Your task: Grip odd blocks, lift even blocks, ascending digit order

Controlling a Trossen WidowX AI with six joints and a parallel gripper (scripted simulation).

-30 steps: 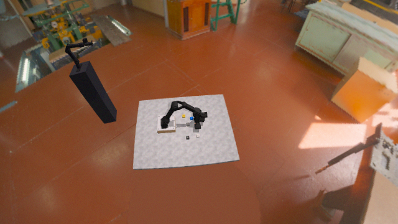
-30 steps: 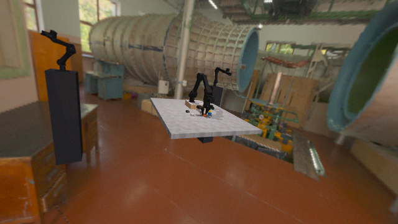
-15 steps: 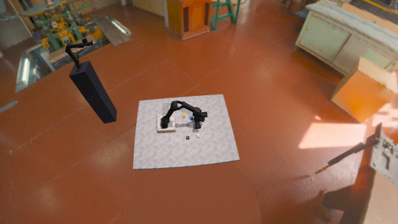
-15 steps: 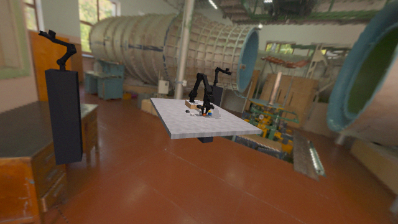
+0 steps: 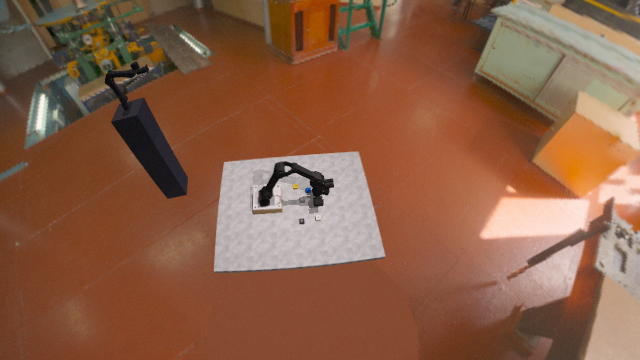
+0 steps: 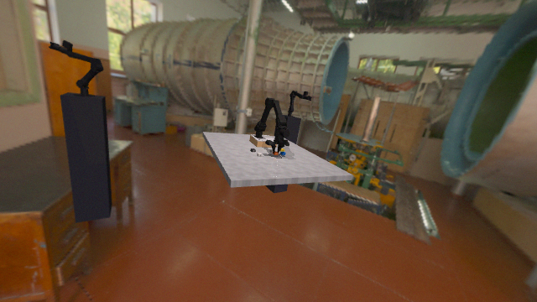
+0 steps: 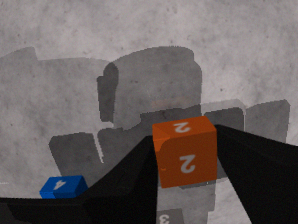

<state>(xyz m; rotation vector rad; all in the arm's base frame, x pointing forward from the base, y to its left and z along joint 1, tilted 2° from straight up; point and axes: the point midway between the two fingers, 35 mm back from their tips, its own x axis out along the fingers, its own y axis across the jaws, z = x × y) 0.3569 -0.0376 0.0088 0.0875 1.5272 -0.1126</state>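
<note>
The grey block lies 100 mm behind my gripper tip, 30 mm to the left of it and 10 mm below it. Round my gripper tip: white block 130 mm to the right, 20 mm behind, 10 mm below; then blue block 100 mm to the left, 40 mm behind, 10 mm below; then orange block 10 mm behind.
</note>
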